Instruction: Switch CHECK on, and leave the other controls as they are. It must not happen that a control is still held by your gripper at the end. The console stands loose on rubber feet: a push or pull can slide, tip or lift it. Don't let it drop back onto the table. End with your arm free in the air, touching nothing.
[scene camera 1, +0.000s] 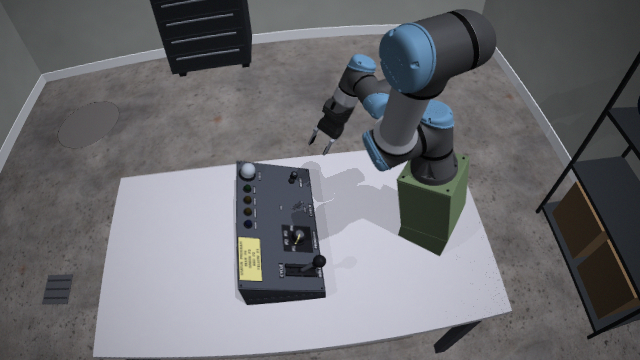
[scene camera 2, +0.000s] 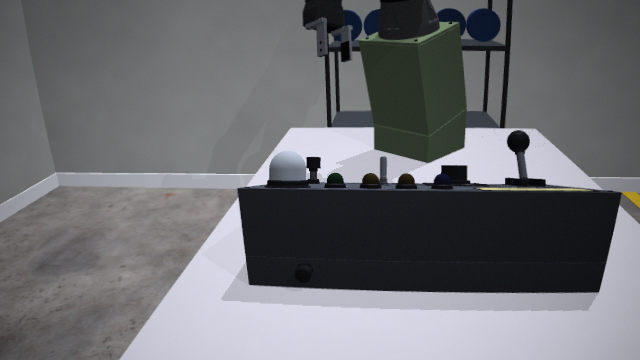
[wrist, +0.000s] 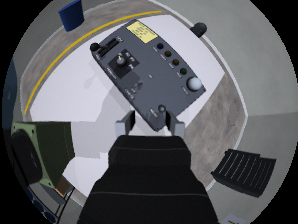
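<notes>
You'd see a dark console (scene camera 2: 415, 237) here; scene camera 1 has the dark console (scene camera 1: 268, 263) too, and so does the wrist view, with the dark console (wrist: 167, 79) in it. My gripper (wrist: 150, 116) is in sight as well.
</notes>
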